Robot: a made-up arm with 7 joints. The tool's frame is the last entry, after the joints.
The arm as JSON. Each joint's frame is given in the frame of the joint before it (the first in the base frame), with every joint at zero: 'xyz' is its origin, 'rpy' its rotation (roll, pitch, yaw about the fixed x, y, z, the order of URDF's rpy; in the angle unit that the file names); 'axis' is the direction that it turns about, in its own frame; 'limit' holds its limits. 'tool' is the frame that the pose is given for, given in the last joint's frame.
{
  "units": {
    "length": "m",
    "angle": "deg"
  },
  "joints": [
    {
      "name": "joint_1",
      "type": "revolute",
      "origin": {
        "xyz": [
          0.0,
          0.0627,
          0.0
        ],
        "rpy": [
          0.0,
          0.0,
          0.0
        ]
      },
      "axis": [
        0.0,
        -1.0,
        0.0
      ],
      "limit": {
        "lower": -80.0,
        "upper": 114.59
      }
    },
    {
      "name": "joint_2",
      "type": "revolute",
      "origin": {
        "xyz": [
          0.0,
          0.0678,
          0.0
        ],
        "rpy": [
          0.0,
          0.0,
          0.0
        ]
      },
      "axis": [
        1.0,
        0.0,
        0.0
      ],
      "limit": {
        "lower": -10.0,
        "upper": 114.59
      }
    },
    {
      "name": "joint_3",
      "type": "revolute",
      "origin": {
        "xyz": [
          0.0,
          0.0,
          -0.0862
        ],
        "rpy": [
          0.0,
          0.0,
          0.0
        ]
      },
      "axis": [
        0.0,
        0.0,
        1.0
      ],
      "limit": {
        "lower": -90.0,
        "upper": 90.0
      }
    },
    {
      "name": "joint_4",
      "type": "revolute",
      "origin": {
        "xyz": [
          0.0,
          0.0,
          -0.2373
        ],
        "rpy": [
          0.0,
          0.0,
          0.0
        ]
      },
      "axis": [
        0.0,
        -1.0,
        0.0
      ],
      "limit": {
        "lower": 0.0,
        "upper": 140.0
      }
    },
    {
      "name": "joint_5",
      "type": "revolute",
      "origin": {
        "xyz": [
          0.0,
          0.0,
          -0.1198
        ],
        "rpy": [
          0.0,
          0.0,
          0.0
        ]
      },
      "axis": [
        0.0,
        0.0,
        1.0
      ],
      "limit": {
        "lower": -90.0,
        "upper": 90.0
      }
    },
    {
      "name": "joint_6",
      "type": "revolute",
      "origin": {
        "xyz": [
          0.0,
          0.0,
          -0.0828
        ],
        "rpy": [
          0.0,
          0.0,
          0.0
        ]
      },
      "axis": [
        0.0,
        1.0,
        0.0
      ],
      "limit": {
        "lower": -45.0,
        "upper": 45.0
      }
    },
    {
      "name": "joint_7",
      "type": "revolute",
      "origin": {
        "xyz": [
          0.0,
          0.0,
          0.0
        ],
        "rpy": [
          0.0,
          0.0,
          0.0
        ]
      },
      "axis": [
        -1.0,
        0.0,
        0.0
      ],
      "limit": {
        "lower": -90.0,
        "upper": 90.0
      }
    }
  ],
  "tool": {
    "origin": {
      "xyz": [
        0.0,
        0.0,
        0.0
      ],
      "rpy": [
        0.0,
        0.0,
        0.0
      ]
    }
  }
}
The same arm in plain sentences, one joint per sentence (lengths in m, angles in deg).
The arm has seven revolute joints in a row. What follows holds with every joint at zero, and every direction is one of the base frame's.
The first joint lies 0.0627 m along +y from the base frame's origin and rotates about -y, from -80.00 to 114.59 deg.
The second joint lies 0.0678 m along +y from the first joint and rotates about +x, from -10.00 to 114.59 deg.
The third joint lies 0.0862 m along -z from the second joint and rotates about +z, from -90.00 to 90.00 deg.
The fourth joint lies 0.2373 m along -z from the third joint and rotates about -y, from 0.00 to 140.00 deg.
The fifth joint lies 0.1198 m along -z from the fourth joint and rotates about +z, from -90.00 to 90.00 deg.
The sixth joint lies 0.0828 m along -z from the fifth joint and rotates about +y, from -45.00 to 45.00 deg.
The seventh joint lies at the same point as the sixth joint and rotates about -x, from -90.00 to 90.00 deg.
The tool frame, which is the frame that the pose is given for, lies at the same point as the seventh joint; its axes are parallel to the base frame's.

